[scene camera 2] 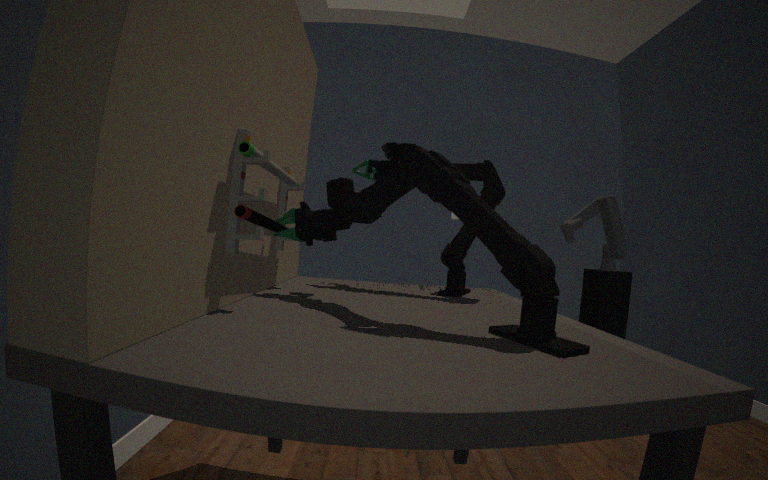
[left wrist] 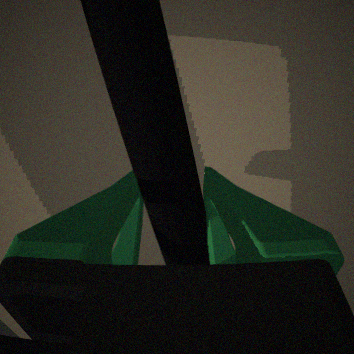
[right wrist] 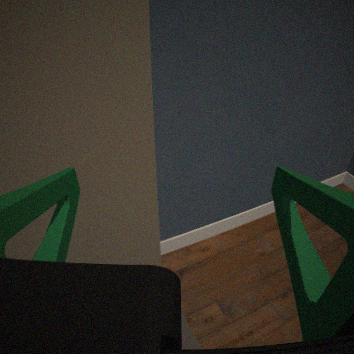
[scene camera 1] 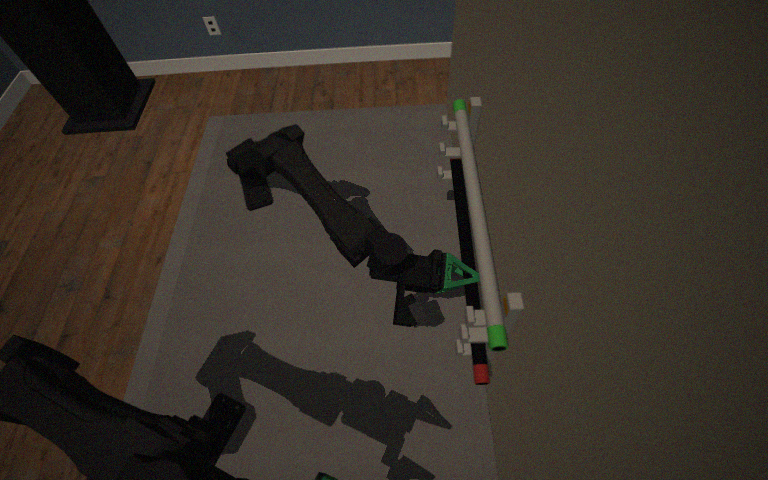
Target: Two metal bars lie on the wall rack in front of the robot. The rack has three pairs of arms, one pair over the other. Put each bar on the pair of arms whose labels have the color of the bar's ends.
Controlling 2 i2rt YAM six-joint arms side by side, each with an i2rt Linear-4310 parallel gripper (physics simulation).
Labels:
my left gripper: scene camera 2 273, 229; left wrist; scene camera 1; not seen in the right wrist view (out of frame)
same spot on my left gripper: (left wrist: 279, 283) = (scene camera 1: 434, 292)

